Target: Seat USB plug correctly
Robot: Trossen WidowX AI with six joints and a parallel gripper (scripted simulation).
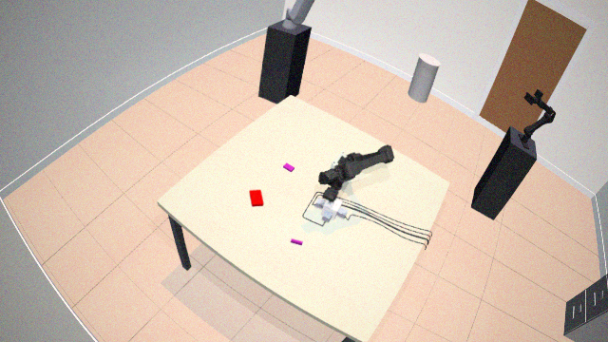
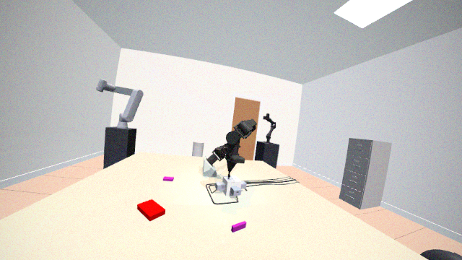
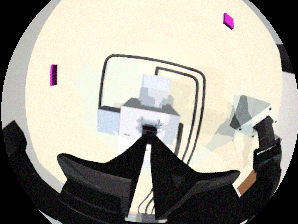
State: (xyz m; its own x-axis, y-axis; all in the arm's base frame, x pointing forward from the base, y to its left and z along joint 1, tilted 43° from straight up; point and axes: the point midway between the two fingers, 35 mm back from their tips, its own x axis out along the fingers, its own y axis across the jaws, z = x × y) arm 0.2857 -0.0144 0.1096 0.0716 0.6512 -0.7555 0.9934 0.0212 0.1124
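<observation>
Right now the USB plug is 2 cm below my gripper tip. Round my gripper tip: red block 33 cm to the right, 15 cm ahead, 10 cm below; then magenta block 31 cm to the right, 14 cm behind, 11 cm below.
</observation>
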